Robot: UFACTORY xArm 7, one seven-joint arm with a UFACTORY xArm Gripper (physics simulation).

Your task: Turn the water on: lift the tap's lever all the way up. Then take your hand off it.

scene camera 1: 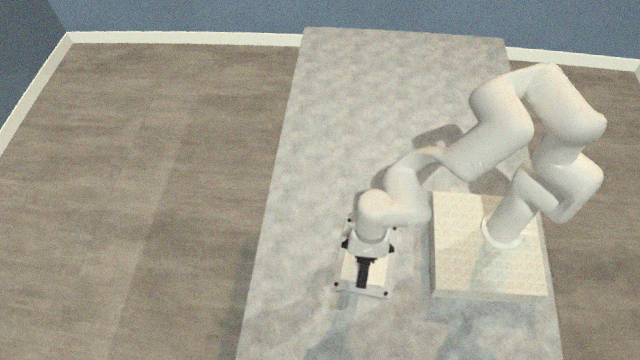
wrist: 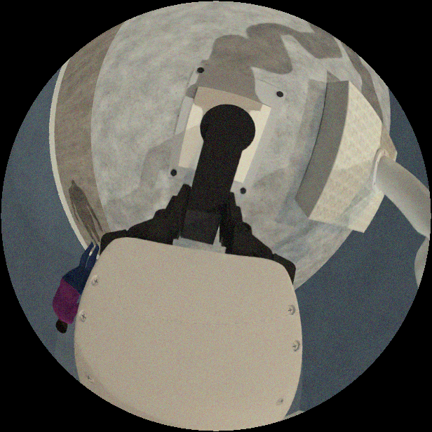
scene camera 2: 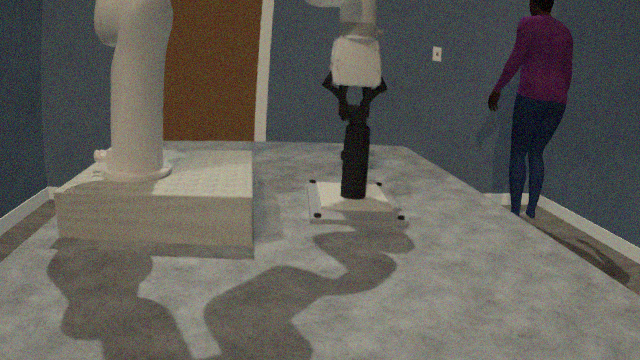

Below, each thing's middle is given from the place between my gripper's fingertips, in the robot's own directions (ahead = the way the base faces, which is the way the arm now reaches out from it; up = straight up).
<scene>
I see my gripper 3 cm to the left of the black lever [wrist: 226,129]. From my hand the other things lie so: pale base plate [scene camera 2: 317,215]: 7 cm to the right, 15 cm below.
</scene>
